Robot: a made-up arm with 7 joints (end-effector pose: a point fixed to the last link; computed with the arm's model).
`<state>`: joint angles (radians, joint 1 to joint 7).
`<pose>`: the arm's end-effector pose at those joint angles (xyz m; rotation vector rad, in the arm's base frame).
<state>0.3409 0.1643 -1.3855 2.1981 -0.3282 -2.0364 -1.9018</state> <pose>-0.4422 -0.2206 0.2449 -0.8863 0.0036 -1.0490</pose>
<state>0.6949 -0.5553 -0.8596 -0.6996 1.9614 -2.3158 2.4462</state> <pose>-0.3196 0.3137 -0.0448 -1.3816 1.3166 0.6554</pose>
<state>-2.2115 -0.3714 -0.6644 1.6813 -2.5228 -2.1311 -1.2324</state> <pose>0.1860 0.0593 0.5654 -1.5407 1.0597 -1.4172</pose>
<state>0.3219 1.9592 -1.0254 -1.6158 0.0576 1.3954 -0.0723</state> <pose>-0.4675 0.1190 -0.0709 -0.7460 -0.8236 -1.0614</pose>
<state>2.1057 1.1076 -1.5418 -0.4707 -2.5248 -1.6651 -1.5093</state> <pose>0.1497 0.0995 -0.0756 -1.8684 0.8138 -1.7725</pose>
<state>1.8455 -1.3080 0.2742 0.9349 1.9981 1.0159 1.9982</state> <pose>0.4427 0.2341 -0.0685 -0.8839 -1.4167 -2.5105</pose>
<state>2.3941 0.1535 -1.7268 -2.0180 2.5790 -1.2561 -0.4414</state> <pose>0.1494 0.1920 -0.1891 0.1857 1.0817 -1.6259</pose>
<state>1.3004 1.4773 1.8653 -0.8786 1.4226 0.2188 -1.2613</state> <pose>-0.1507 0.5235 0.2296 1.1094 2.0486 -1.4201</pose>
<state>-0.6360 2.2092 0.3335 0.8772 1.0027 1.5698 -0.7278</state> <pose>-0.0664 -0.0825 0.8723 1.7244 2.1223 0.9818</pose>
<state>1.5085 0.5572 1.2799 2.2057 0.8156 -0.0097 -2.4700</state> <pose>-0.3996 0.1430 0.3410 0.0931 -0.2915 3.0885</pose>
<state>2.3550 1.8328 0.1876 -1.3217 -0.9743 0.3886 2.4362</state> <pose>0.1670 0.2657 -0.0004 -0.2519 1.1266 -0.9498</pose>
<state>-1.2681 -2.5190 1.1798 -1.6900 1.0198 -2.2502 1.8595</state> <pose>0.5899 -0.1066 0.2388 1.1614 -1.4781 2.3684</pose>
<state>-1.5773 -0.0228 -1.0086 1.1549 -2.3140 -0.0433 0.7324</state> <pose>-0.1304 0.3479 0.8725 2.8839 -0.9431 -0.1661</pose>
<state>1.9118 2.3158 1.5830 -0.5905 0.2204 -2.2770 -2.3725</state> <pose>-0.4013 0.2316 0.3205 -0.8298 -0.3818 -2.4422</pose>
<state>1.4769 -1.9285 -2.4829 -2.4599 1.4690 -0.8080 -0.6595</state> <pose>-0.2278 -0.0063 0.0161 -1.7573 -0.4823 1.4256</pose>
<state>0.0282 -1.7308 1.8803 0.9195 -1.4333 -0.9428 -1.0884</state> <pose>0.1767 -0.1951 0.4118 -1.0973 0.3083 0.2741</pose>
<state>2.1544 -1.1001 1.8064 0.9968 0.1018 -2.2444 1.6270</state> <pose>-0.3406 0.3367 0.1198 -0.9024 0.0684 -1.2284</pose>
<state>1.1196 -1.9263 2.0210 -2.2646 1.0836 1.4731 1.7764</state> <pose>0.0496 -0.0378 0.2997 -0.2014 2.3257 -1.4222</pose>
